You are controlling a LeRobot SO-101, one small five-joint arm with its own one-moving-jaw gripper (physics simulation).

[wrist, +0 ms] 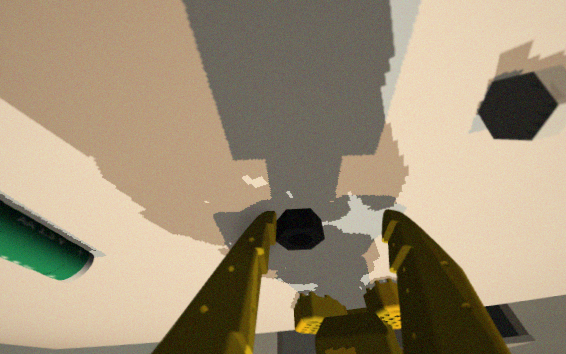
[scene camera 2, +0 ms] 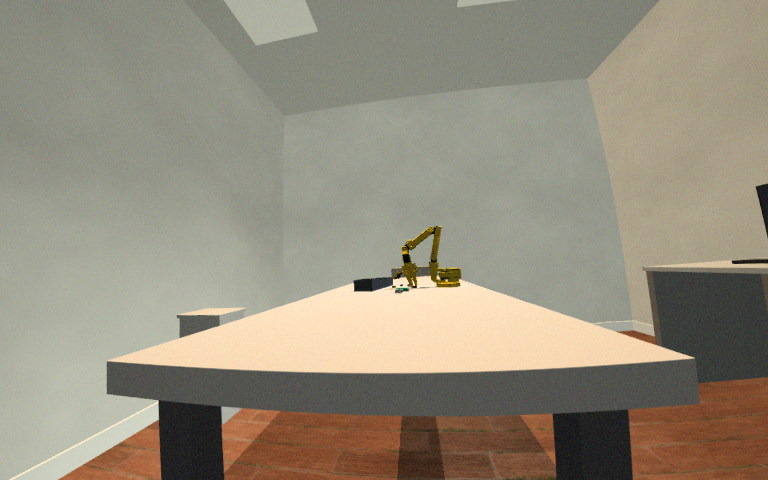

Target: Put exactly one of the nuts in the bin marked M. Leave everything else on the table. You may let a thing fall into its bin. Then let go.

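Frame: origin at the arm's base, x ahead, y left, z up, level; centimetres.
Where they show: hand at its tool point: [wrist: 275, 223] [scene camera 2: 412, 286]; arm's base at its link origin: [wrist: 349, 295] [scene camera 2: 443, 286].
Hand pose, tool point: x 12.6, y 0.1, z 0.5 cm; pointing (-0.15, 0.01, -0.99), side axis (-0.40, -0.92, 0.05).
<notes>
Things, the pixels of their top centre, and the offset from my tool point. "*": a spot on its surface instead. Level surfaces: height alone.
- small dark hexagonal nut at its top centre: [wrist: 300, 240] dx -0.9, dy -0.5, dz +0.4 cm
- dark bin at its top centre: [scene camera 2: 374, 277] dx +16.8, dy -7.8, dz +4.1 cm
- green battery at its top centre: [wrist: 11, 260] dx +3.5, dy +9.3, dz +0.9 cm
- dark hexagonal piece at a spot on its surface: [wrist: 517, 106] * dx +1.8, dy -6.5, dz +0.3 cm
- table at its surface level: dz -0.5 cm
A small dark hexagonal nut [wrist: 300, 229] lies on the table, in the gap between the jaw tips in the wrist view, close beside the left jaw's tip. The right jaw stands well away from it. My gripper [wrist: 329, 214] [scene camera 2: 414, 286] is open in a V and holds nothing; its tips are low over the table. A dark bin [scene camera 2: 365, 284] stands left of the gripper in the scene view; no letter on it can be read. The nut cannot be made out in the scene view.
A green battery [wrist: 47, 245] lies at the left of the wrist view. A dark hexagonal piece [wrist: 517, 106], perhaps a bolt's head, is at the upper right. The arm's yellow base [scene camera 2: 448, 277] stands right of the gripper on the table [scene camera 2: 396, 339].
</notes>
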